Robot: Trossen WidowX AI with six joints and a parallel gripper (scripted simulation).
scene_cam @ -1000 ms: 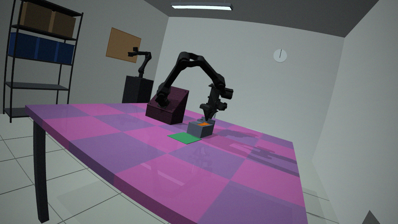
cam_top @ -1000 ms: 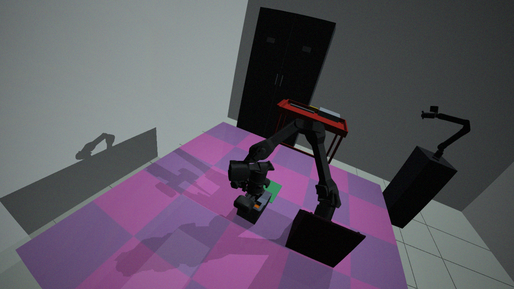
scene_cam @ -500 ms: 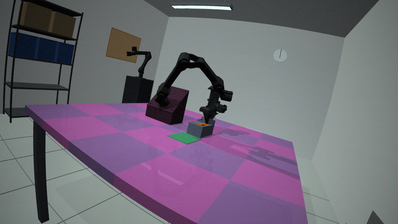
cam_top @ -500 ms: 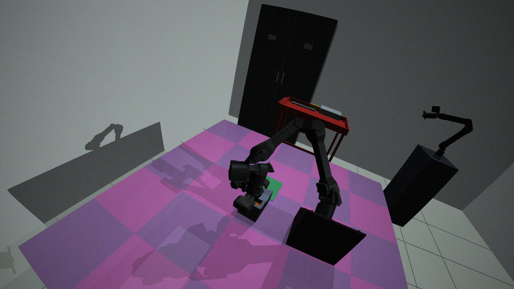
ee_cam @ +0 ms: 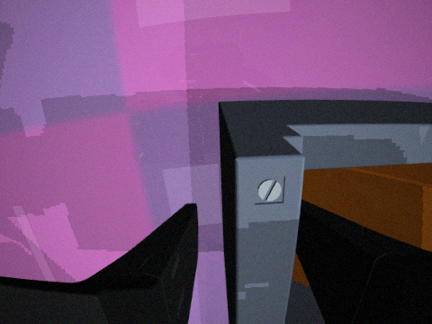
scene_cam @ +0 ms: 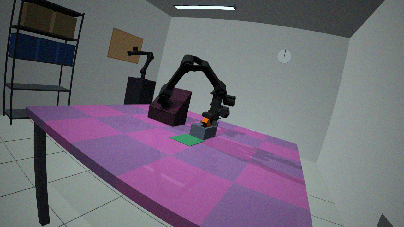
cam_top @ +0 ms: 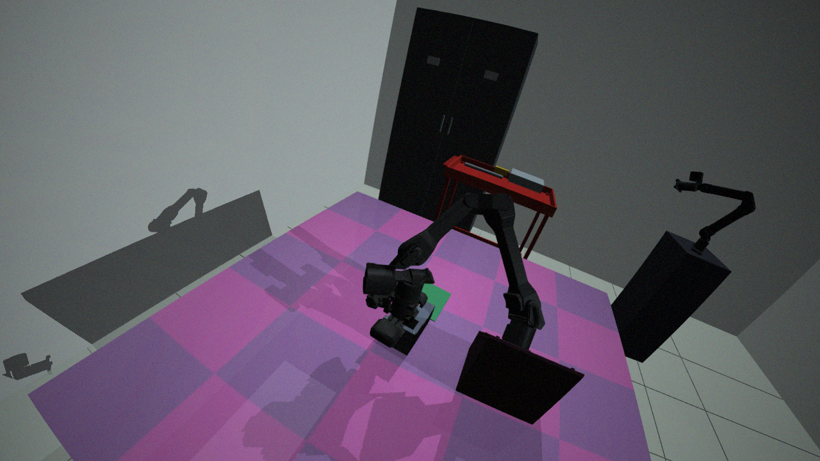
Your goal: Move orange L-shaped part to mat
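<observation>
Right now my gripper tip is 1 cm past the orange L-shaped part, 5 cm to the left of it and 1 cm below it. From my gripper tip the other things lie so: green mat (3 cm behind, 22 cm to the right, 5 cm below).
</observation>
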